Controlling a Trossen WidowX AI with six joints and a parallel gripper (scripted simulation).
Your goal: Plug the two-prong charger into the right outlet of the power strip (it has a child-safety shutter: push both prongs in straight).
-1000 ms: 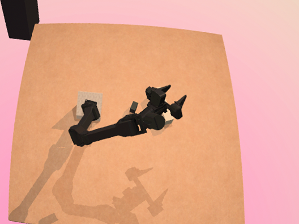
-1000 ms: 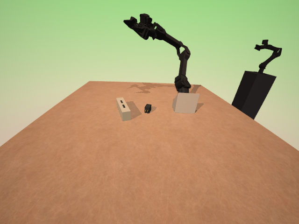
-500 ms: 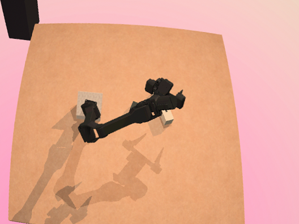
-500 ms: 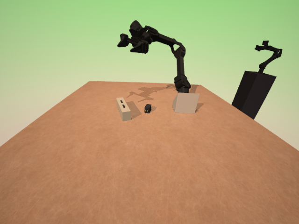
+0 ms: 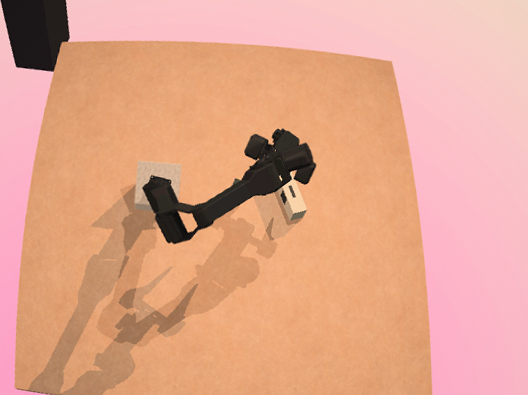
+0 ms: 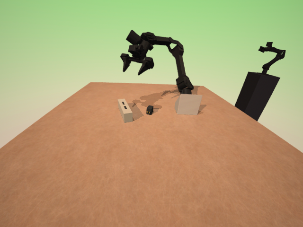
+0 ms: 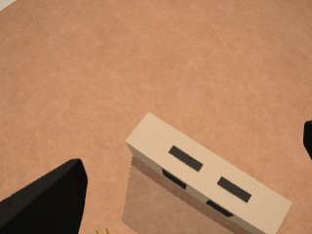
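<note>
My gripper tip is 110 mm past the black two-prong charger, 10 mm to the left of it and 220 mm above it.
</note>
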